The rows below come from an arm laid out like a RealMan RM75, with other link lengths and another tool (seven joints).
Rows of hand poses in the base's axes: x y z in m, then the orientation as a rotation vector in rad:
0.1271 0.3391 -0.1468 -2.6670 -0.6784 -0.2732
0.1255 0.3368 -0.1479 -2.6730 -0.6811 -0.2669
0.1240 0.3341 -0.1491 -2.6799 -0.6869 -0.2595
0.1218 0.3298 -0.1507 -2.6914 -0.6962 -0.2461
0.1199 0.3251 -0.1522 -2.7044 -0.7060 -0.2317
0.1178 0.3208 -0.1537 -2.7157 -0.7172 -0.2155
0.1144 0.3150 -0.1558 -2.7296 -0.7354 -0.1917
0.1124 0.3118 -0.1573 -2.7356 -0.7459 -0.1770
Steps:
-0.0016 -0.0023 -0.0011 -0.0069 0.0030 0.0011
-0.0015 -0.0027 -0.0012 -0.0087 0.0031 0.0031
-0.0022 -0.0043 -0.0016 -0.0146 0.0059 0.0050
-0.0019 -0.0047 -0.0015 -0.0163 0.0062 0.0050
-0.0021 -0.0043 -0.0015 -0.0154 0.0074 0.0065
-0.0034 -0.0058 -0.0021 -0.0207 0.0108 0.0112
-0.0020 -0.0032 -0.0015 -0.0103 0.0071 0.0070

